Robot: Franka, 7 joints.
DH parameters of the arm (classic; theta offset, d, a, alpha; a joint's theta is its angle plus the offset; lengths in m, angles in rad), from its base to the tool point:
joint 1: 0 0.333 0 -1.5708
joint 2: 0 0 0 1.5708
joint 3: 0 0.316 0.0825 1.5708
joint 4: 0 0 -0.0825 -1.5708
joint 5: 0 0.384 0 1.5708
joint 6: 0 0 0.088 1.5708
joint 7: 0 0.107 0 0
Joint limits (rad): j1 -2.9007..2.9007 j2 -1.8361..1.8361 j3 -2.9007..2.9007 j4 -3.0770..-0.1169 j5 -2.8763..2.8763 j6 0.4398..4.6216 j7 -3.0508..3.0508
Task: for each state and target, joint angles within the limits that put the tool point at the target. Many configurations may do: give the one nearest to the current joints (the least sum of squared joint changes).
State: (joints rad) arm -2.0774 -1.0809 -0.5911 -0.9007 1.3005 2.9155 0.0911
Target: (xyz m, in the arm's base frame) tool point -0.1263 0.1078 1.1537
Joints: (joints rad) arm -1.9921 -0.5236 -0.3163 -0.8311 1.2623 2.7326 0.0911
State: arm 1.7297 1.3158 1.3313 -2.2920 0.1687 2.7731 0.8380
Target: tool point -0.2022 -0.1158 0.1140
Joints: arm 1.6755 1.0940 0.9717 -2.9978 0.2077 2.6235 0.8380
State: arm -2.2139 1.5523 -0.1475 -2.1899 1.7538 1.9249 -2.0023
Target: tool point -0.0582 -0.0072 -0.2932
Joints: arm -2.2925 1.8361 -0.1511 -1.9659 1.8121 2.0664 -2.0023
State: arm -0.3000 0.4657 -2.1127 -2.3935 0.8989 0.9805 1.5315
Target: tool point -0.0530 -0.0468 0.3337
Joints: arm -0.4168 0.5986 -2.3738 -3.0761 0.2294 0.4824 1.5315
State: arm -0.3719 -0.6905 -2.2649 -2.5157 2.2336 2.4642 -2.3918
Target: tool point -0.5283 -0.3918 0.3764
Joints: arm -0.2885 -0.5810 -2.1202 -1.8669 2.2509 2.3293 -2.3918
